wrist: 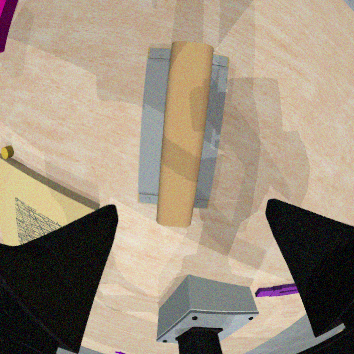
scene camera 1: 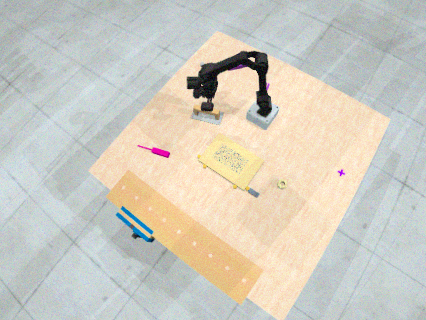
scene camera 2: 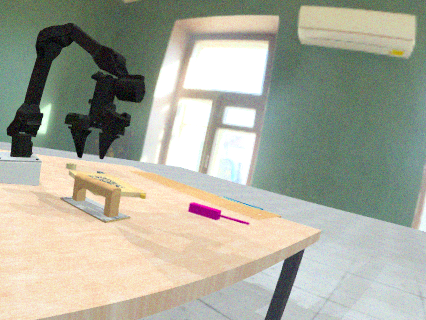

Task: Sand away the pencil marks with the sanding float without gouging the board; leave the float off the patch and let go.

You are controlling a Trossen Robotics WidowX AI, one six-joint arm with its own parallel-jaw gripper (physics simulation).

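Frame: origin at the arm's base, x ahead, y left, z up, level; millimetres.
Seen in the pictures: gripper, fingertip midpoint: [wrist: 193, 210] [scene camera 2: 90, 158]; arm's base at its link origin: [wrist: 198, 333] [scene camera 1: 263, 111] [scene camera 2: 20, 155].
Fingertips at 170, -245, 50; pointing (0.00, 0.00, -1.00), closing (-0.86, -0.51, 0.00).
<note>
Offsets run from my fingertips to a thing's top centre, as dx, dy, dz. "spot": to the spot under its first point.
The sanding float, a grey plate with a tan wooden handle {+18, -24, -50} [scene camera 1: 214, 113] [scene camera 2: 97, 185] [wrist: 185, 135], lies plate down on the table, apart from the board. My gripper [scene camera 1: 207, 105] [scene camera 2: 91, 156] [wrist: 193, 210] is open and empty, fingers pointing down, above the table near the float. In the wrist view the float's handle shows between and beyond the fingertips. The pale yellow board {+157, +268, -107} [scene camera 1: 251, 164] [scene camera 2: 131, 190] [wrist: 7, 185] bears a patch of dark pencil marks [scene camera 1: 231, 158] [scene camera 2: 106, 181] [wrist: 35, 220]. In the wrist view a finger hides part of the board.
A magenta tool {+387, -117, -97} [scene camera 1: 161, 152] [scene camera 2: 205, 211] [wrist: 4, 25] lies beyond the board's corner. The grey arm base [scene camera 1: 261, 118] [scene camera 2: 20, 170] [wrist: 215, 296] stands near the float. A small yellowish ring {+93, +562, -100} [scene camera 1: 279, 185] and a purple cross {spot: -161, +784, -117} [scene camera 1: 341, 173] lie farther off. An orange-tan strip [scene camera 1: 170, 222] runs along one edge.
</note>
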